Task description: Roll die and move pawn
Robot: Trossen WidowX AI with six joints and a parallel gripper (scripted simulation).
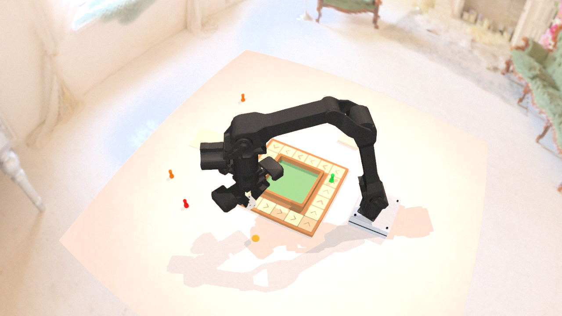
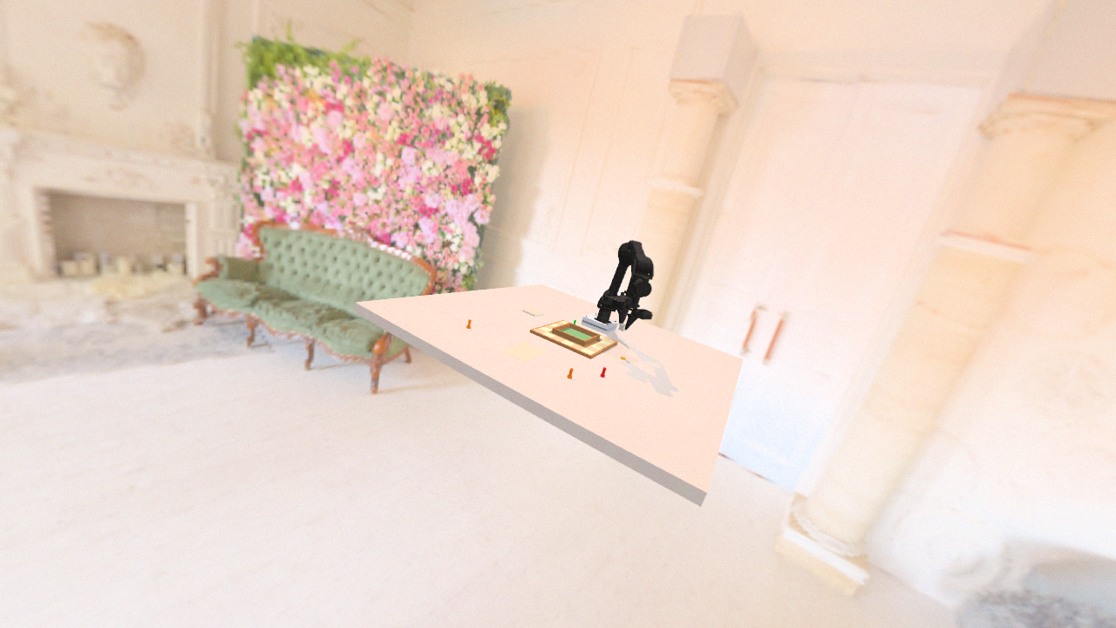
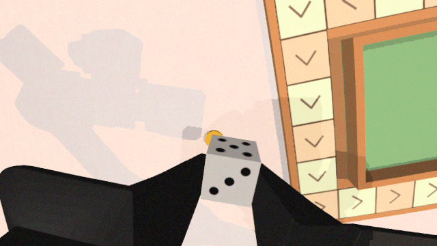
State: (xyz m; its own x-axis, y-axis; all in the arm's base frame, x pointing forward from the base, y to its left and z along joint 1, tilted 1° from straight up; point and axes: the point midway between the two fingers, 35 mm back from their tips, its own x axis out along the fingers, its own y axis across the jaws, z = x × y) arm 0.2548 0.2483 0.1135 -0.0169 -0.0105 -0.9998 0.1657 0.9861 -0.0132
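The green pawn is 29 cm to the right of my gripper tip, 10 cm below it and 8 cm behind it. The rest, counted from my gripper tip: yellow disc 12 cm below, 3 cm behind, 2 cm to the left; then white die right at my gripper tip; then green dice tray 20 cm to the right, 12 cm below, 1 cm ahead.
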